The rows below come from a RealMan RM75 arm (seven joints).
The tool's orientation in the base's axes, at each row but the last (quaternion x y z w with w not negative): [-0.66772 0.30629 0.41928 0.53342]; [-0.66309 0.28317 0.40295 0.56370]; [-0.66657 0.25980 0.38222 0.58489]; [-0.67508 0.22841 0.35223 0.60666]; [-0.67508 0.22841 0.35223 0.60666]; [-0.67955 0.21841 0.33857 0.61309]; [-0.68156 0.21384 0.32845 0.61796]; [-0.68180 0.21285 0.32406 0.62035]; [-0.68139 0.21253 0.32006 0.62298]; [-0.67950 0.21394 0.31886 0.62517]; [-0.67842 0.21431 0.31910 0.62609]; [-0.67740 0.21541 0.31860 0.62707]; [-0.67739 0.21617 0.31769 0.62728]
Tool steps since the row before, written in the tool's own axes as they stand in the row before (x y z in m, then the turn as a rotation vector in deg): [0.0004 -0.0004 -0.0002 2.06 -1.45 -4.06]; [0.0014 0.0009 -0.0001 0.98 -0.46 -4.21]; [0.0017 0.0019 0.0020 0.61 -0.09 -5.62]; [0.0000 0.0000 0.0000 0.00 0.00 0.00]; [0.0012 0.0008 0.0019 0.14 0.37 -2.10]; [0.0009 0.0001 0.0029 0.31 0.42 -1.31]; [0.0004 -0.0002 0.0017 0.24 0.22 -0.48]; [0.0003 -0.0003 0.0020 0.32 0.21 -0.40]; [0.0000 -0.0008 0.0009 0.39 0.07 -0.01]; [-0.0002 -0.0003 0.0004 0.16 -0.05 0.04]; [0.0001 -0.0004 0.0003 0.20 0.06 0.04]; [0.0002 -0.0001 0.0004 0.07 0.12 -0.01]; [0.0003 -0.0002 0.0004 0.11 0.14 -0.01]
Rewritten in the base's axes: [0.0006 -0.0001 -0.0002 3.14 -3.50 -0.84]; [0.0000 -0.0002 -0.0017 1.79 -3.94 -0.43]; [-0.0009 0.0018 -0.0025 1.58 -5.42 -0.31]; [0.0000 0.0000 0.0000 0.00 0.00 0.00]; [-0.0002 0.0019 -0.0015 0.24 -2.10 -0.32]; [0.0000 0.0029 -0.0008 0.16 -1.31 -0.49]; [0.0001 0.0017 -0.0002 0.10 -0.48 -0.32]; [0.0001 0.0020 0.0000 0.15 -0.39 -0.37]; [0.0004 0.0010 0.0006 0.23 0.02 -0.32]; [0.0000 0.0004 0.0003 0.14 0.06 -0.08]; [0.0003 0.0004 0.0002 0.09 0.05 -0.18]; [0.0001 0.0004 -0.0001 -0.03 -0.02 -0.13]; [0.0003 0.0005 -0.0001 -0.02 -0.01 -0.18]
